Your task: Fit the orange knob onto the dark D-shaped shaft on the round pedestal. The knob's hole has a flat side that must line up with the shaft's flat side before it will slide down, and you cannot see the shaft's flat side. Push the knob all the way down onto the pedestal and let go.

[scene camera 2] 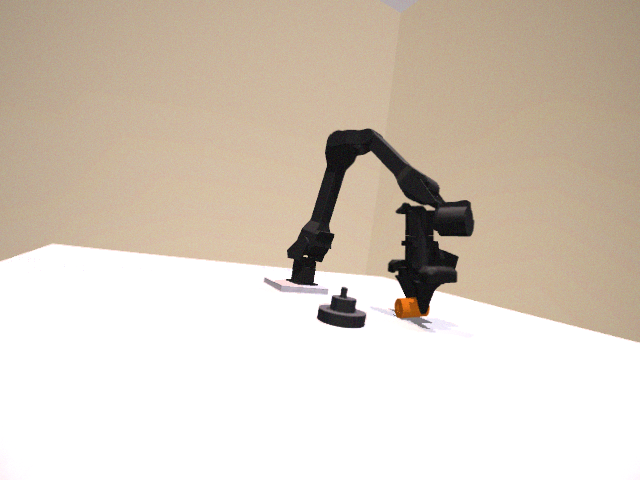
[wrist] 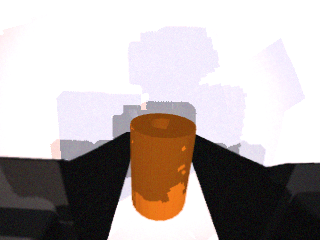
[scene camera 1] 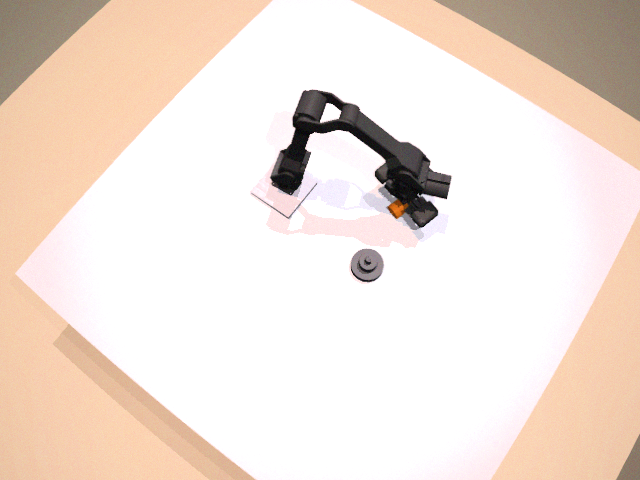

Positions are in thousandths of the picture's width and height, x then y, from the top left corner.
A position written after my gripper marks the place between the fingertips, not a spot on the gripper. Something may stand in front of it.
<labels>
my gripper: scene camera 2 652,649; wrist 505,581; scene camera 1 634,424
</labels>
